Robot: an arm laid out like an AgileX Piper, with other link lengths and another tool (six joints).
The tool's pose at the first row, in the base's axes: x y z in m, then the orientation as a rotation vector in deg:
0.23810, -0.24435, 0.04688, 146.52, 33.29, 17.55
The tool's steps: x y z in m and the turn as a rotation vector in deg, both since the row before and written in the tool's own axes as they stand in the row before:
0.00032, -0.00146, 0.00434, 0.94, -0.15, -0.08
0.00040, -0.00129, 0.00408, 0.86, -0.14, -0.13
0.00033, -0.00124, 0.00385, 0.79, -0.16, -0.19
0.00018, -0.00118, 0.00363, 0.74, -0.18, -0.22
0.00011, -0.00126, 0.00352, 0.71, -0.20, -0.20
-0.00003, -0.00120, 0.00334, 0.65, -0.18, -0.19
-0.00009, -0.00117, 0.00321, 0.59, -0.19, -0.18
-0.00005, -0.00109, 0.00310, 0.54, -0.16, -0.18
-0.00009, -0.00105, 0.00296, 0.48, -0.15, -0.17
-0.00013, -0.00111, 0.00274, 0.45, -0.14, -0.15
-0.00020, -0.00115, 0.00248, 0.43, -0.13, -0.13
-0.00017, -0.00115, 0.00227, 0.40, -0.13, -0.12
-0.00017, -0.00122, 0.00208, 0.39, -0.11, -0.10
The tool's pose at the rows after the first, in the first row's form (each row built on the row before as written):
0.23925, -0.24487, 0.04247, 147.39, 33.61, 17.12
0.24041, -0.24532, 0.03836, 148.17, 33.98, 16.70
0.24142, -0.24570, 0.03445, 148.86, 34.40, 16.25
0.24222, -0.24607, 0.03073, 149.49, 34.84, 15.77
0.24286, -0.24633, 0.02705, 150.09, 35.24, 15.27
0.24331, -0.24660, 0.02354, 150.64, 35.61, 14.82
0.24365, -0.24685, 0.02015, 151.13, 35.95, 14.37
0.24400, -0.24708, 0.01689, 151.57, 36.29, 13.97
0.24427, -0.24729, 0.01377, 151.96, 36.60, 13.60
0.24440, -0.24738, 0.01082, 152.33, 36.88, 13.25
0.24437, -0.24737, 0.00808, 152.68, 37.13, 12.93
0.24430, -0.24726, 0.00553, 153.01, 37.36, 12.61
0.24414, -0.24702, 0.00313, 153.34, 37.57, 12.33

